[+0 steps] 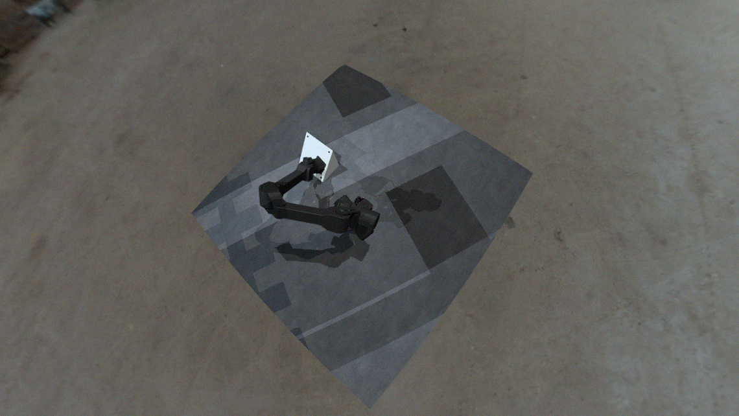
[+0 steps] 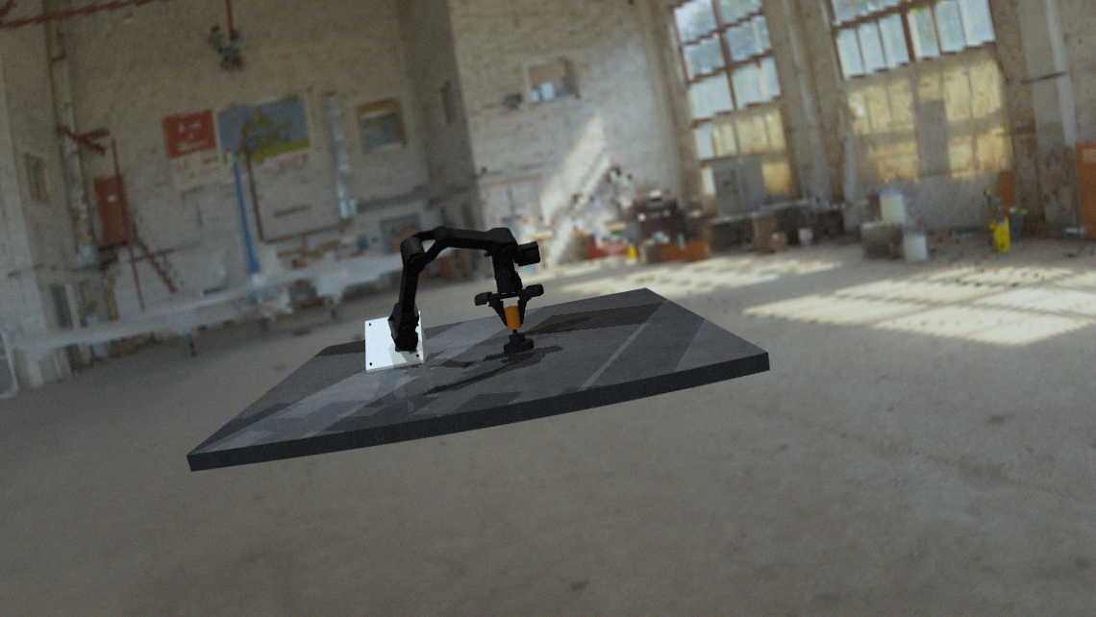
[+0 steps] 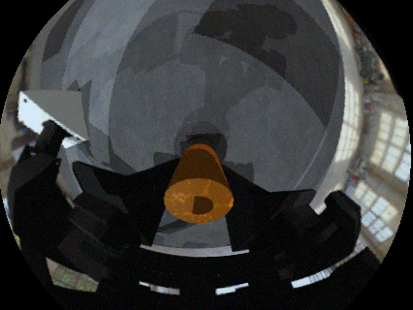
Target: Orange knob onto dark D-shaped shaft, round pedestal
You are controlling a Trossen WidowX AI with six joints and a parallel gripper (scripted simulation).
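My gripper tip is now 2 cm below the orange knob. The rest, counted from my gripper tip: dark round pedestal (4 cm below).
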